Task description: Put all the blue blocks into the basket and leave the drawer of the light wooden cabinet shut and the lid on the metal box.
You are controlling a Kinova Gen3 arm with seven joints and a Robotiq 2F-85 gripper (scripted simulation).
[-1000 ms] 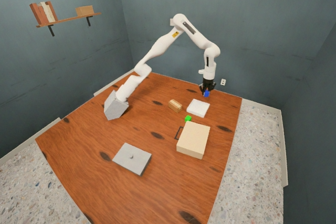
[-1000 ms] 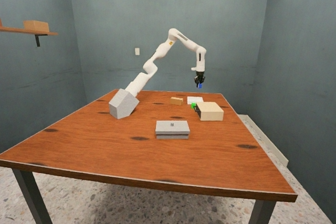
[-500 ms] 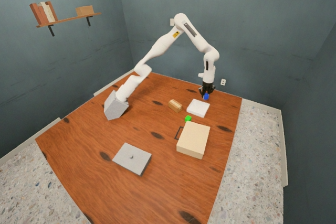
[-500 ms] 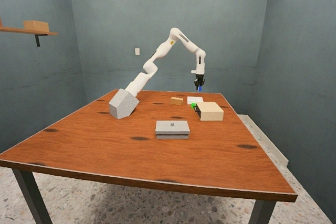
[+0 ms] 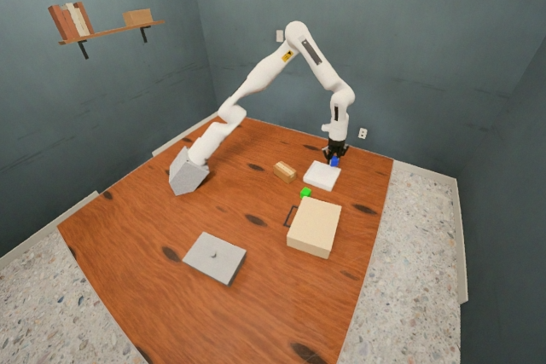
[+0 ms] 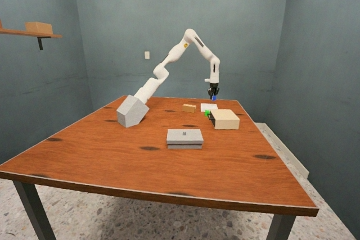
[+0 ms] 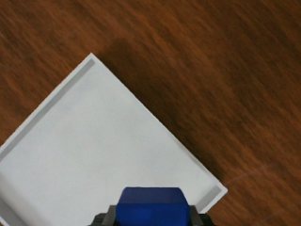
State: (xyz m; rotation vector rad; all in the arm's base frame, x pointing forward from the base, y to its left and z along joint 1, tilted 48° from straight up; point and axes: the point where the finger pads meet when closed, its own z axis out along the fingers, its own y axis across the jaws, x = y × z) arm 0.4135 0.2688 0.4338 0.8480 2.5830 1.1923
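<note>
Now: hand 20 mm past the white basket, 40 mm to the left of it and 90 mm above it. Round my hand: small box: 160 mm behind, 170 mm to the right, 70 mm below; green block: 190 mm to the right, 80 mm below; red block: 140 mm behind, 170 mm to the right, 80 mm below.
</note>
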